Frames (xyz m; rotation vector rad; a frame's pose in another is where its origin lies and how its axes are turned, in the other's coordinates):
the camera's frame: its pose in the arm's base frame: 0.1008 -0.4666 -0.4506 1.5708 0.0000 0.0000
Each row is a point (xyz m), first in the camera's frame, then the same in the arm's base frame.
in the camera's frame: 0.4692 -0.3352 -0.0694
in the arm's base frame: 0.5700 -0.3972 -0.7858
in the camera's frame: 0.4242 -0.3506 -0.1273
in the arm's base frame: 0.5250 -0.3393 -0.8012
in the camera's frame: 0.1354 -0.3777 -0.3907
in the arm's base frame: 0.2362 -0.0759 -0.8283
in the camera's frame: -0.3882 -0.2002 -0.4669
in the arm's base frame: -0.2874 0.0003 -0.6508
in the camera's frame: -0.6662 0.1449 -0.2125
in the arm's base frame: -0.5654 -0.2541 -0.3057
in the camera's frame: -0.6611 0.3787 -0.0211
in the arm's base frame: -0.5603 -0.4455 -0.0719
